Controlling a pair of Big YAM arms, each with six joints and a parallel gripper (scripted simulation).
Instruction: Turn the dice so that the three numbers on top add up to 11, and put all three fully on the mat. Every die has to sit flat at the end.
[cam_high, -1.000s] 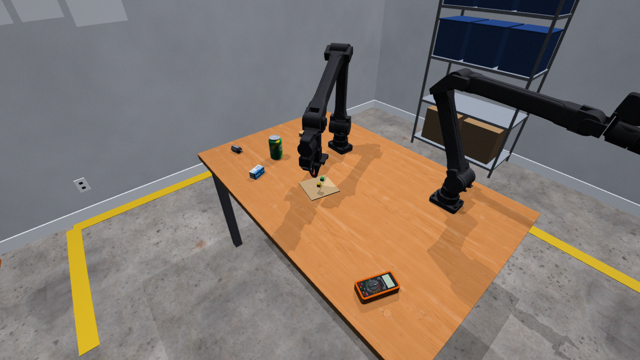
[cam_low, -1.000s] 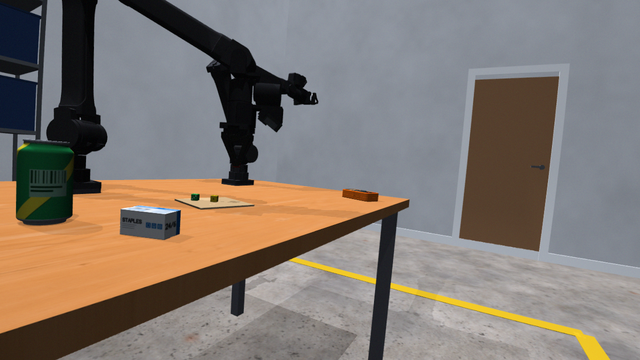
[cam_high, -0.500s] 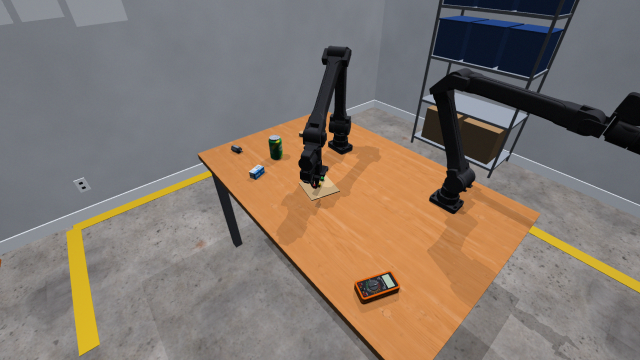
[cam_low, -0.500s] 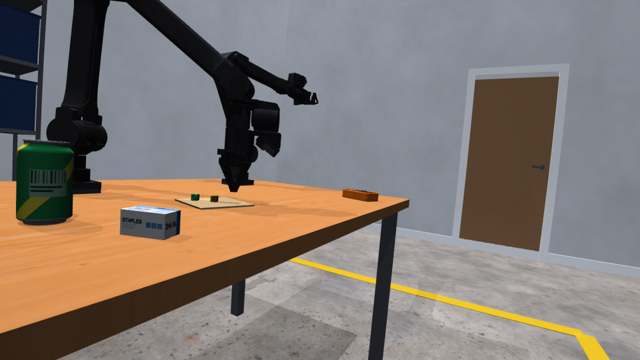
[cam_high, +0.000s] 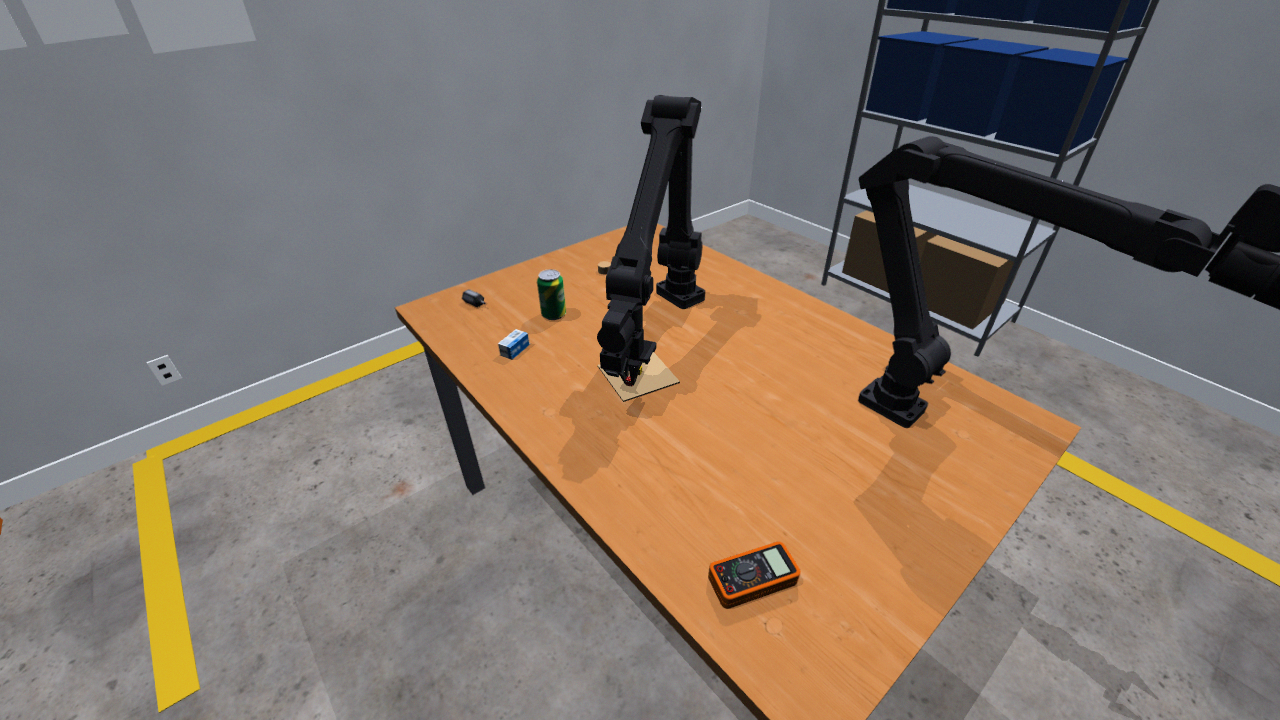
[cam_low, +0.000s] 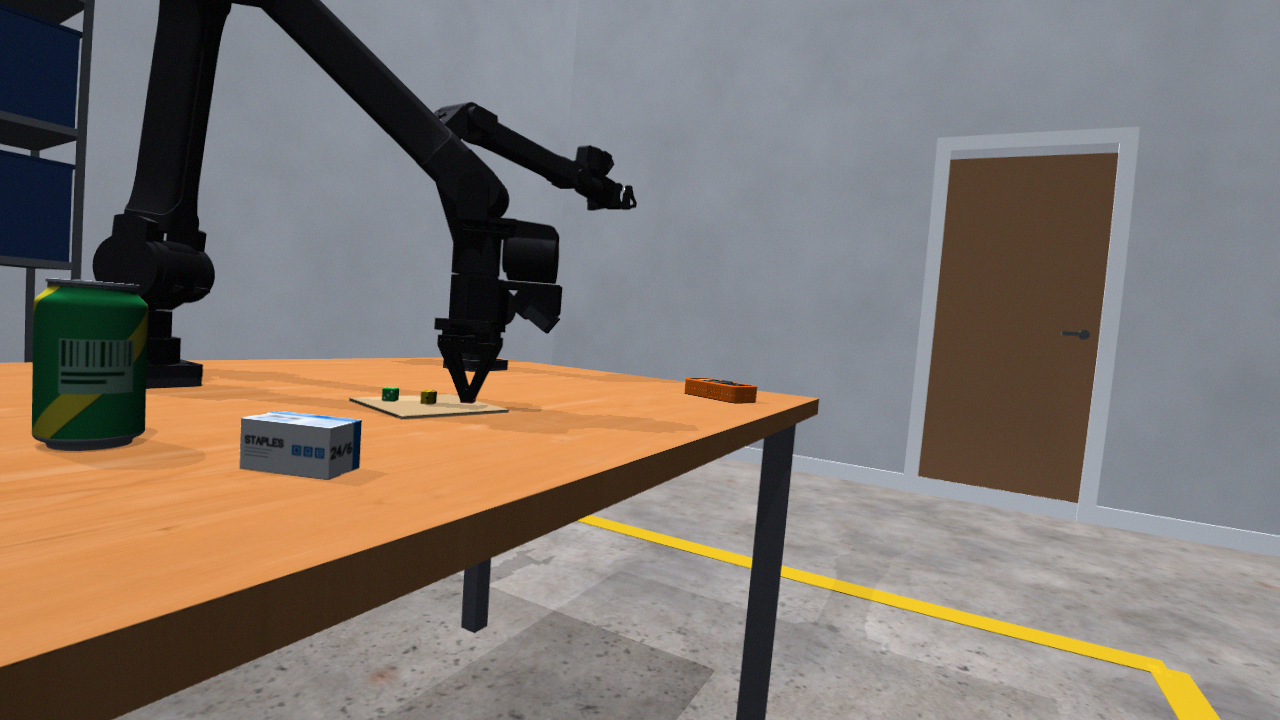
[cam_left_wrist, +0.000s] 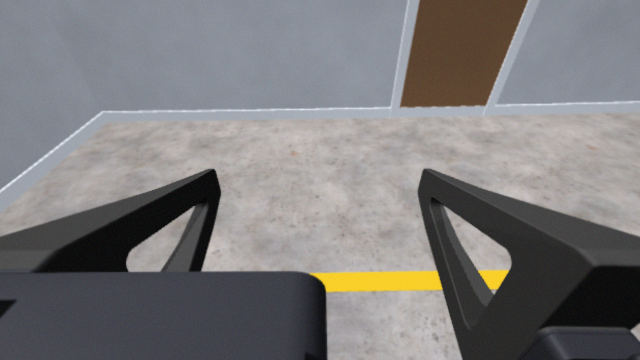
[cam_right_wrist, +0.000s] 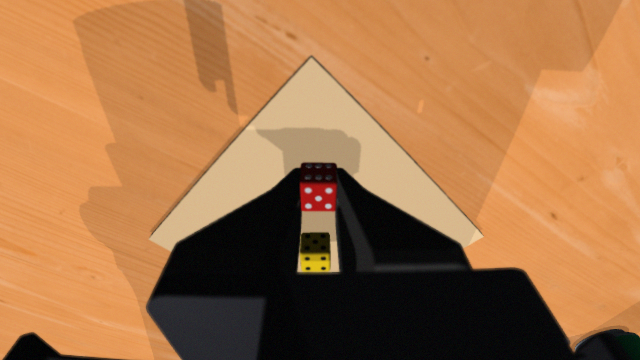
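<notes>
My right gripper is now right at the red die. Also, from my right hand: yellow die: 4 cm behind, 2 cm to the right, 1 cm below; tan mat: 4 cm behind, 2 cm to the right, 2 cm below; green die: 9 cm behind, 4 cm to the right, 1 cm below.
</notes>
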